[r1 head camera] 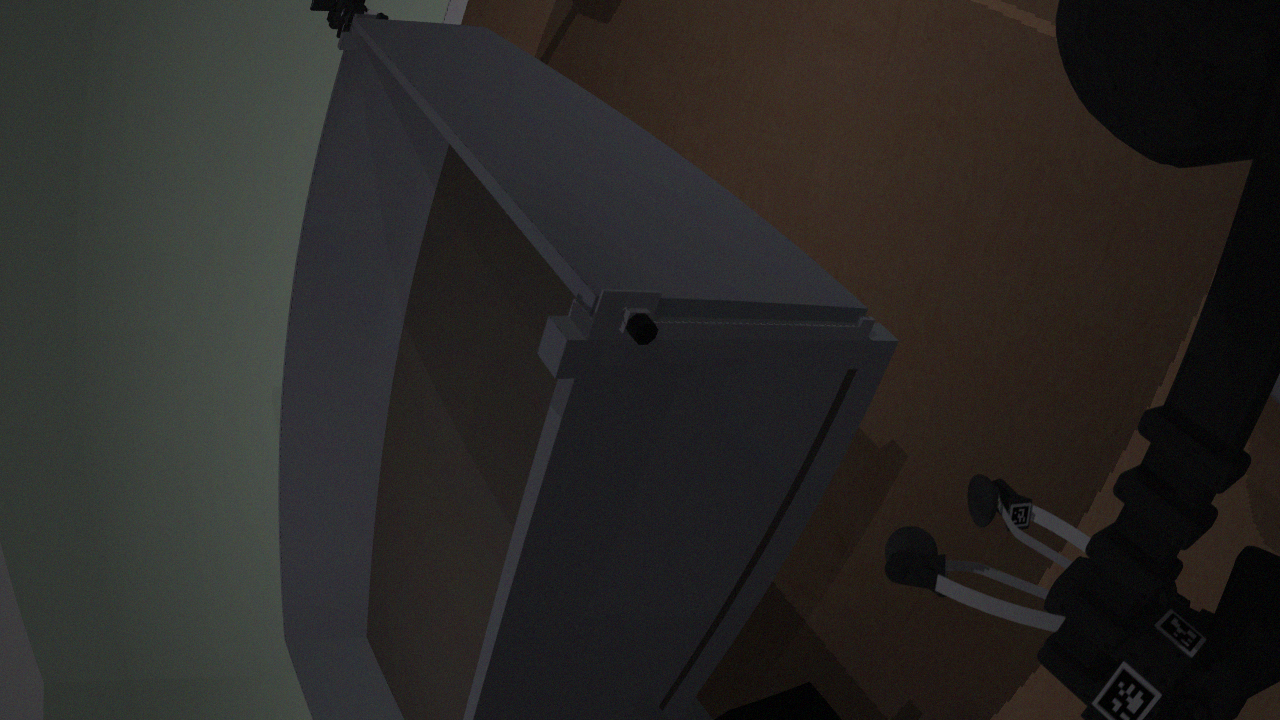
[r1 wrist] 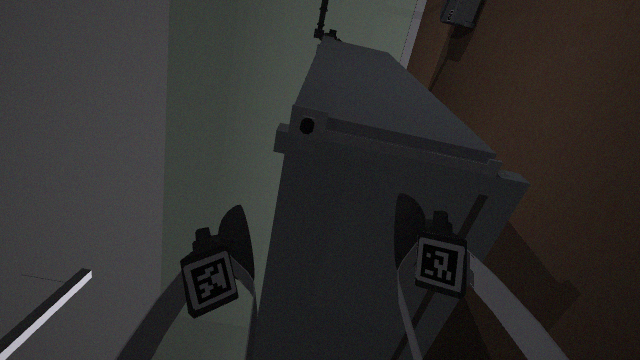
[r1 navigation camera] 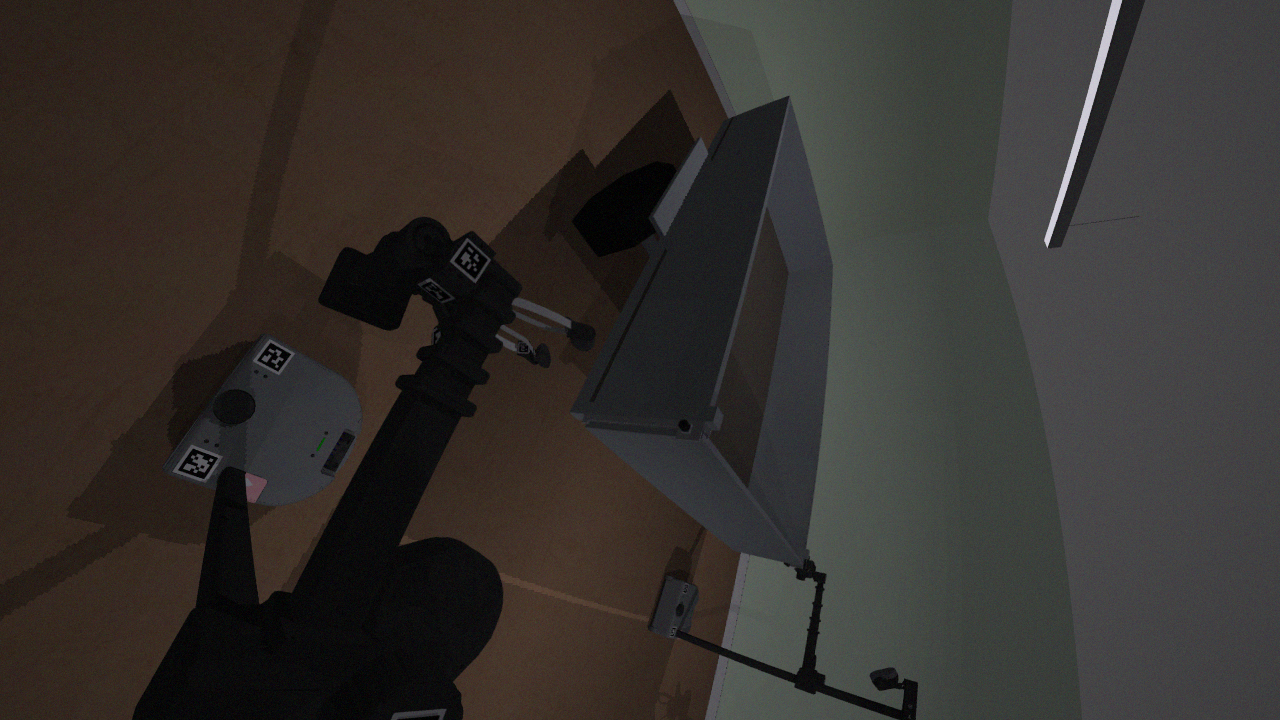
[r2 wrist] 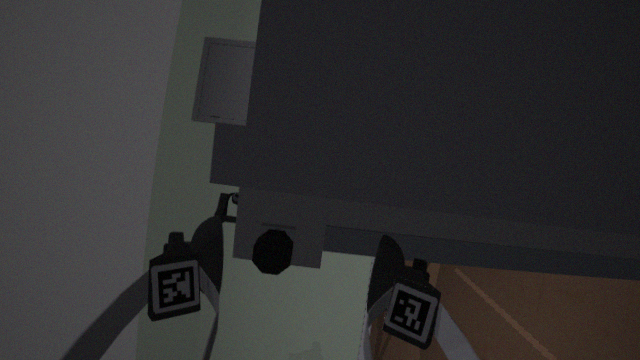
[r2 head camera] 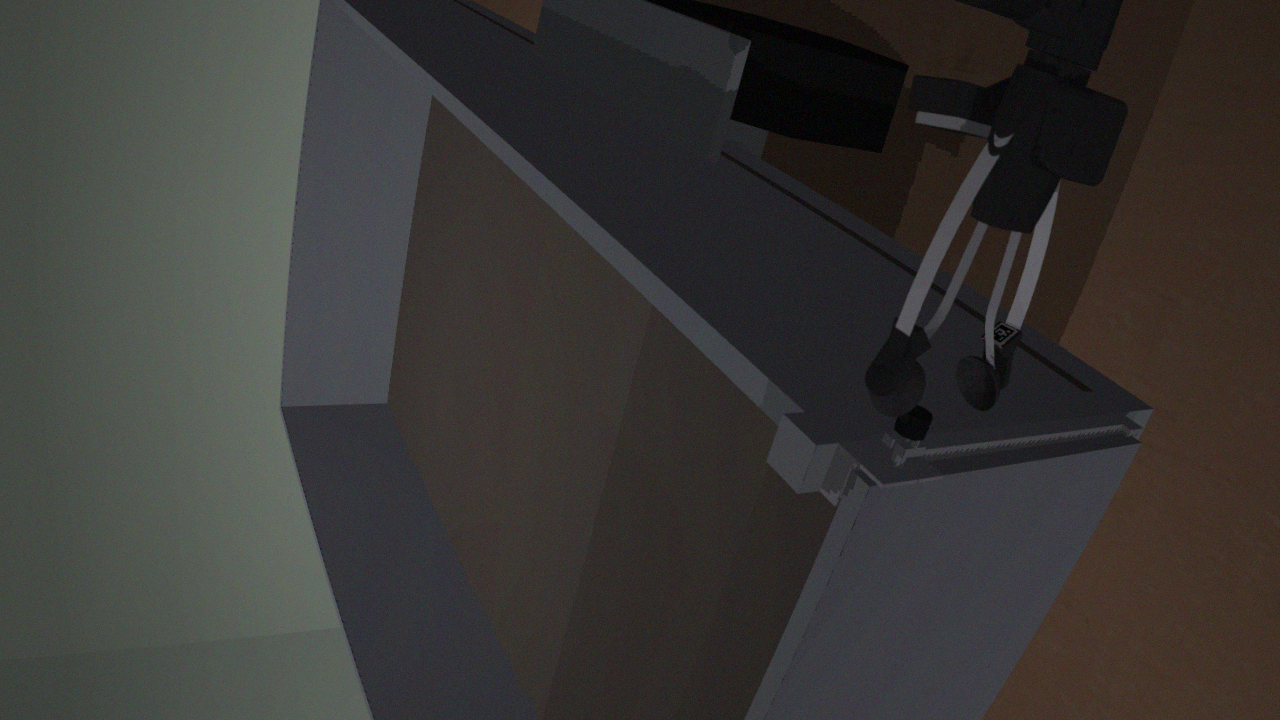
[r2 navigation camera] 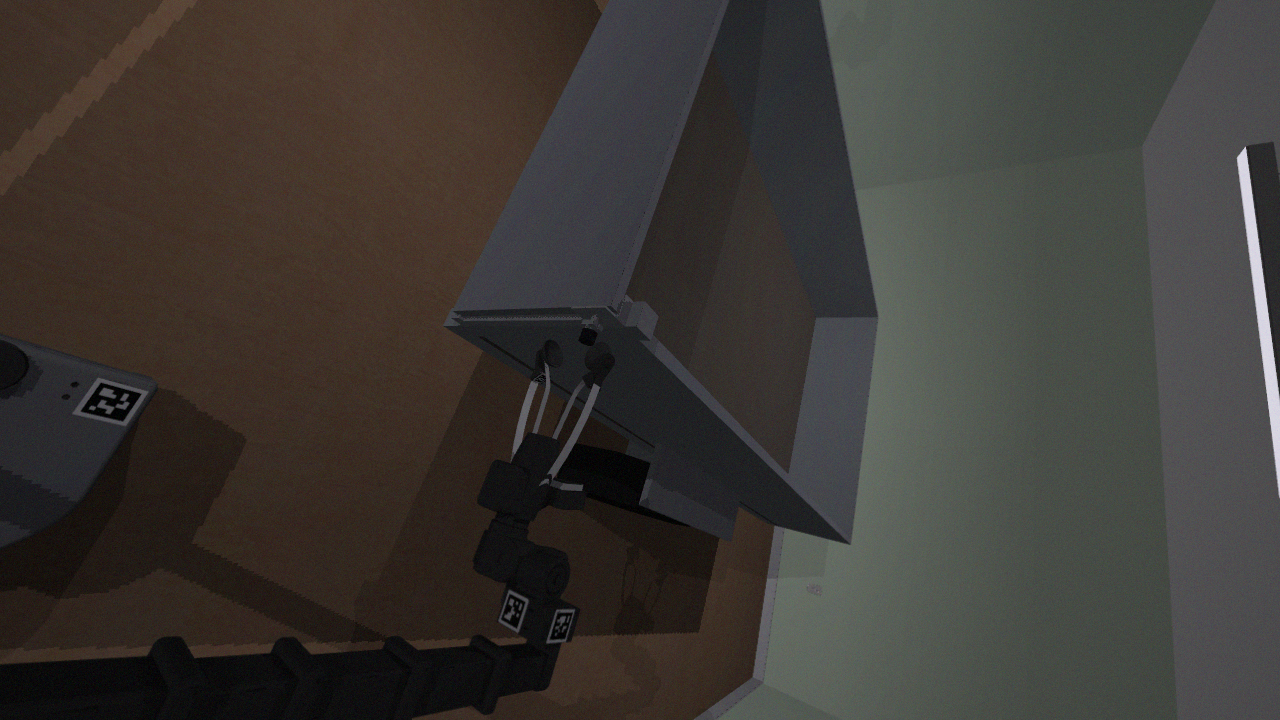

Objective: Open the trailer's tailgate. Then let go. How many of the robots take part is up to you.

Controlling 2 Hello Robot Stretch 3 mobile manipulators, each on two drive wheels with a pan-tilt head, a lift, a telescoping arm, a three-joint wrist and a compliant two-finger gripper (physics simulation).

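Observation:
The grey trailer [r1 head camera: 716,501] [r1 navigation camera: 662,331] [r2 head camera: 760,268] [r2 navigation camera: 707,420] has its tailgate [r1 head camera: 608,134] [r1 wrist: 380,100] [r2 head camera: 939,573] [r2 navigation camera: 554,179] upright and closed at the short end. A black latch knob [r1 head camera: 640,328] [r1 navigation camera: 683,425] [r1 wrist: 307,125] sits at the top corner on r1's side. Another black knob [r2 head camera: 913,422] [r2 navigation camera: 588,335] [r2 wrist: 272,251] sits on r2's side. r1's gripper [r1 head camera: 947,526] [r1 navigation camera: 562,346] [r1 wrist: 325,237] is open beside the side wall, apart from its knob. r2's gripper [r2 head camera: 939,385] [r2 navigation camera: 575,356] [r2 wrist: 297,260] is open, its fingertips just short of its knob.
Fenders [r1 navigation camera: 682,188] [r2 head camera: 644,53] and black wheels [r1 navigation camera: 622,210] [r2 head camera: 814,94] stick out from the trailer's sides. r2's base [r1 navigation camera: 673,607] stands across the tailgate end from r1. Green walls [r1 head camera: 161,358] [r2 navigation camera: 1002,402] stand beyond the trailer.

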